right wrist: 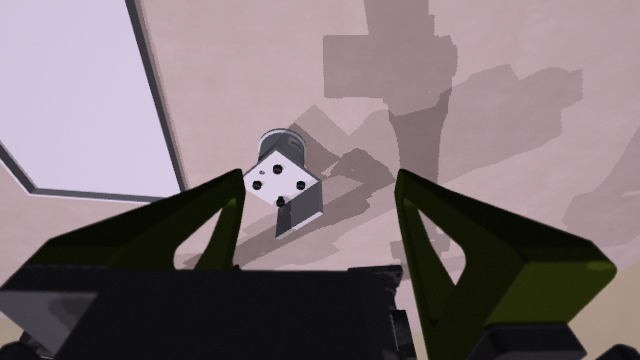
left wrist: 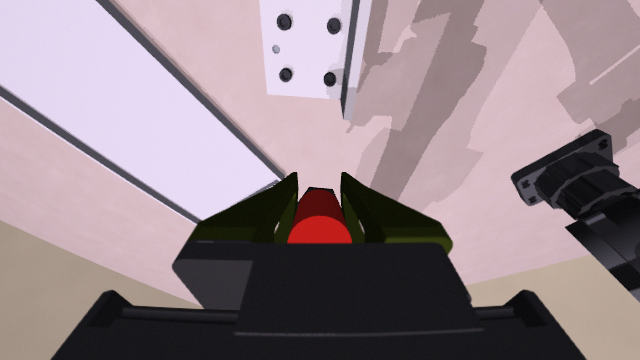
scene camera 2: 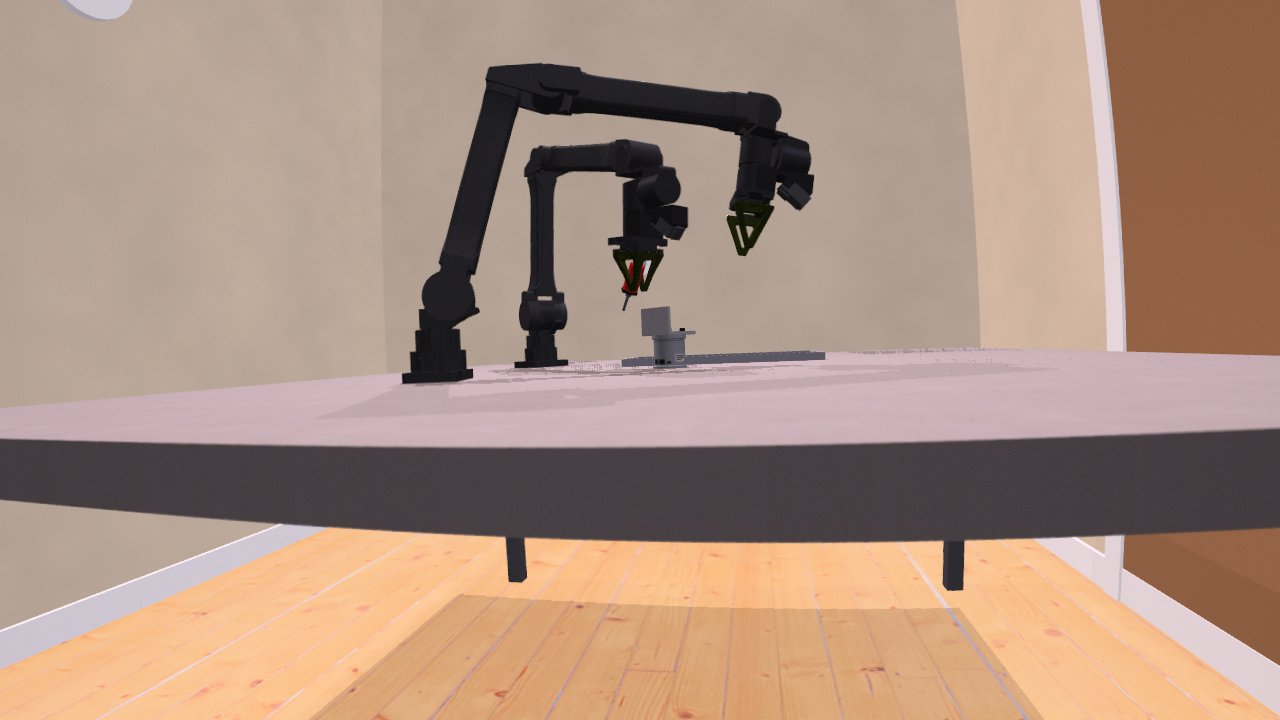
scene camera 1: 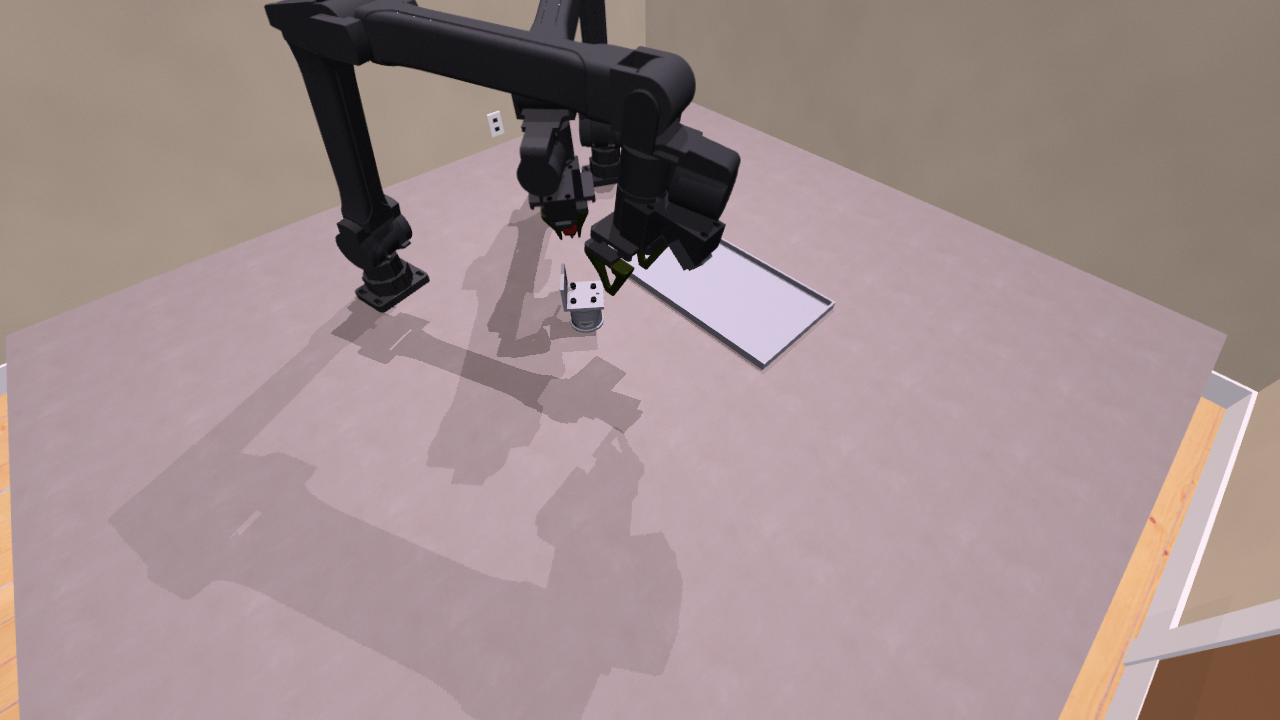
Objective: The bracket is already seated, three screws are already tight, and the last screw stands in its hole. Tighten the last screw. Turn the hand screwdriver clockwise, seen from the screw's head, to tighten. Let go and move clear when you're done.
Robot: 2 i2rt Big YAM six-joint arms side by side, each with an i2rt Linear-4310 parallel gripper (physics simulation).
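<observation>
The grey bracket sits on a round grey base, with its flange upright. Dark screw heads show at its four holes. One screw beside the flange looks slightly taller than the others. My left gripper is shut on the red-handled screwdriver. In scene camera 2 its shaft is tilted and apart from the bracket, above it and to the left. My right gripper is open and empty, high above the table.
A shallow pale tray lies right of the bracket in scene camera 1. The right arm's forearm reaches across above. Its base stands at the left in scene camera 1. Arm shadows cross the table around the bracket.
</observation>
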